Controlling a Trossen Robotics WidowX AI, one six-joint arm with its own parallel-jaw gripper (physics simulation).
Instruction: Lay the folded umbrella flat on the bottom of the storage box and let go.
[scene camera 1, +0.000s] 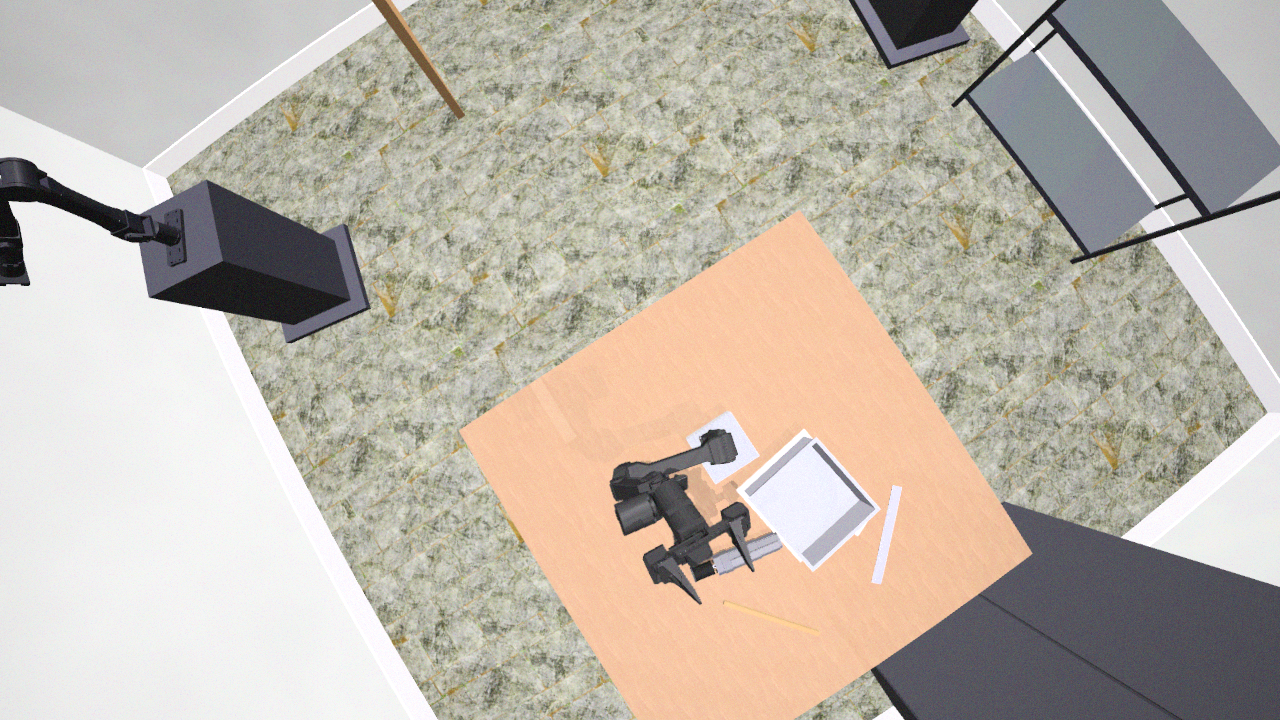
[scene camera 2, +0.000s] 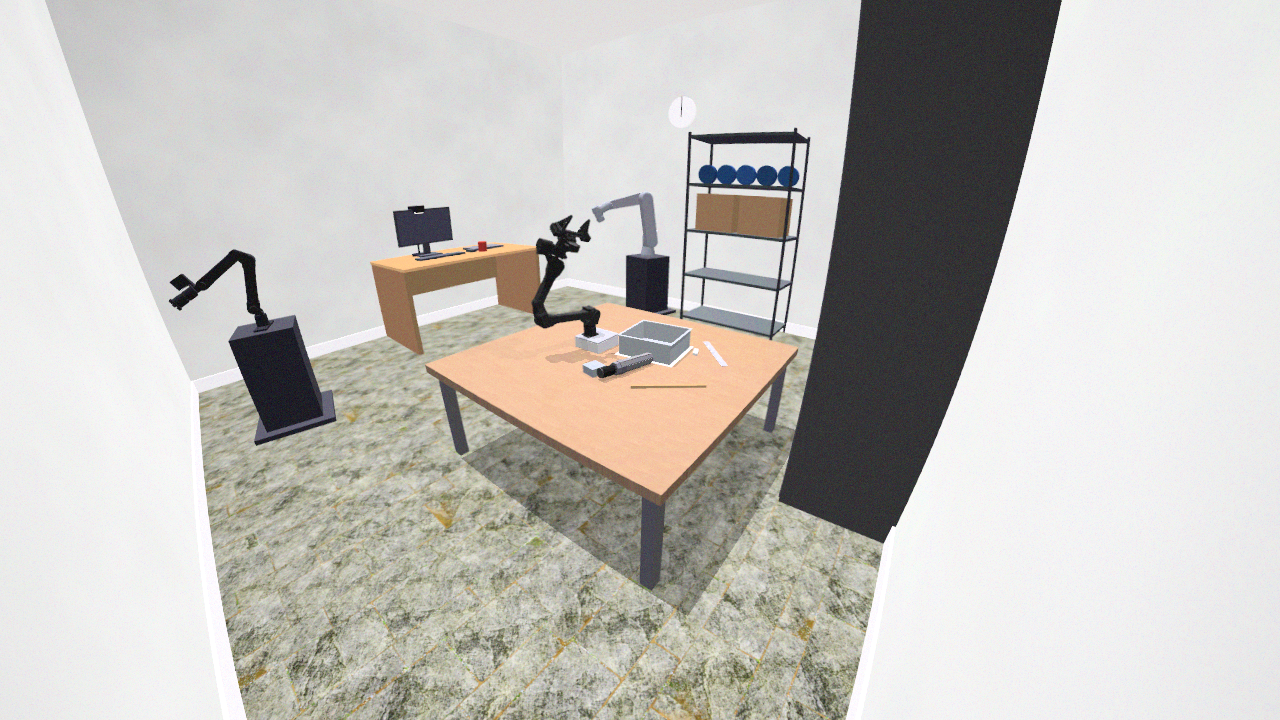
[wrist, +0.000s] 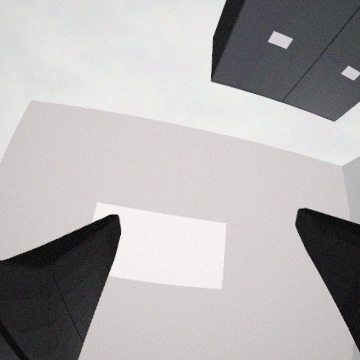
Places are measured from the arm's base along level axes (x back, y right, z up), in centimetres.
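Where they show: gripper, fingertip midpoint: (scene camera 1: 727, 587) (scene camera 2: 581, 217) (wrist: 209, 221); arm's base, origin of the base link: (scene camera 1: 712, 443) (scene camera 2: 590, 334).
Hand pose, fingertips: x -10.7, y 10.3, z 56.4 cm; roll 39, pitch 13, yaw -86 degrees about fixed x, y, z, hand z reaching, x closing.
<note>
Each offset is from my fingertips to the top centre of the thing. Level surfaces: height alone.
The folded umbrella @(dx -23.5, dy -4.8, dz -56.2 cm) (scene camera 1: 763, 548) (scene camera 2: 633, 362), grey with a black handle, lies on the table outside the storage box, its grey end close to the box wall. Whether they touch I cannot tell. The storage box @(dx -14.7, dy -30.3, dz -52.4 cm) (scene camera 1: 838, 537) (scene camera 2: 639, 346) is light grey and open-topped, and its bottom shows bare in scene camera 1. My gripper (scene camera 1: 726, 586) (scene camera 2: 575, 225) (wrist: 209, 221) is open and empty, raised high above the table and pointing upward. In scene camera 1, one finger crosses in front of the umbrella. The wrist view shows ceiling and walls between and beyond the fingers; umbrella and box do not show there.
On the table @(dz -62.1 cm) (scene camera 1: 787, 295) (scene camera 2: 662, 447) are a white strip @(dx -35.5, dy -50.0, dz -61.8 cm) (scene camera 1: 886, 535) (scene camera 2: 715, 353) beyond the box and a thin yellow stick @(dx -45.4, dy -8.1, dz -60.9 cm) (scene camera 1: 769, 617) (scene camera 2: 668, 386) nearer the front. A small pale block @(dx -15.7, dy +6.4, dz -58.5 cm) (scene camera 2: 591, 368) sits by the umbrella's handle. A dark cabinet (scene camera 1: 1118, 608) (scene camera 2: 930, 268) stands beside the table.
</note>
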